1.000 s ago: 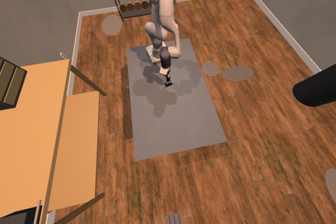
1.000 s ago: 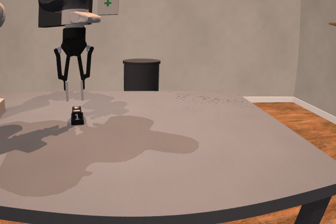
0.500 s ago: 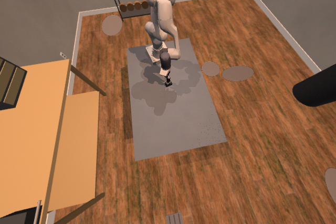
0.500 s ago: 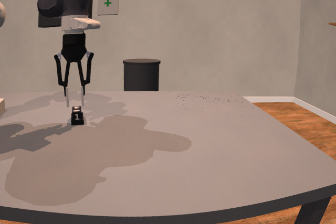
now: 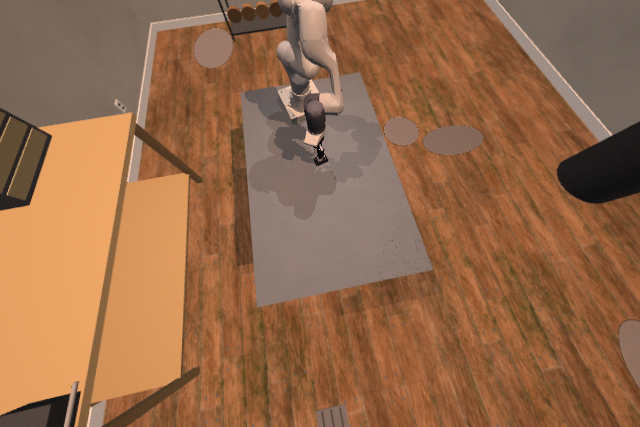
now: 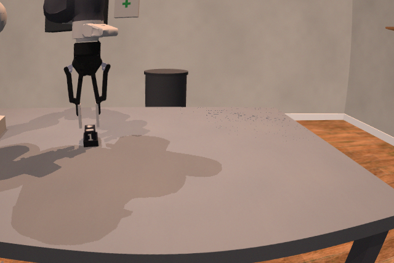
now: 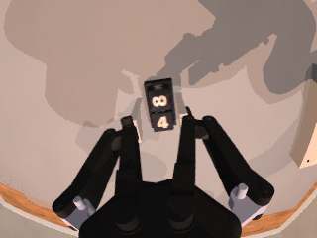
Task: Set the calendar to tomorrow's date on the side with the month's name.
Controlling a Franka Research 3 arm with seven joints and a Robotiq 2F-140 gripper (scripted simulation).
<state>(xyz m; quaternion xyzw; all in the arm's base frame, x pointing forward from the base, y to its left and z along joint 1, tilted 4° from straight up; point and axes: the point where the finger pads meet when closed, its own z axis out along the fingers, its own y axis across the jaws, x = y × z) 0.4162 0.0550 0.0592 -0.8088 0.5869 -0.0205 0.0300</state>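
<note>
The tray lies 10 mm behind my hand, 20 mm to the left of it and 70 mm below it.
</note>
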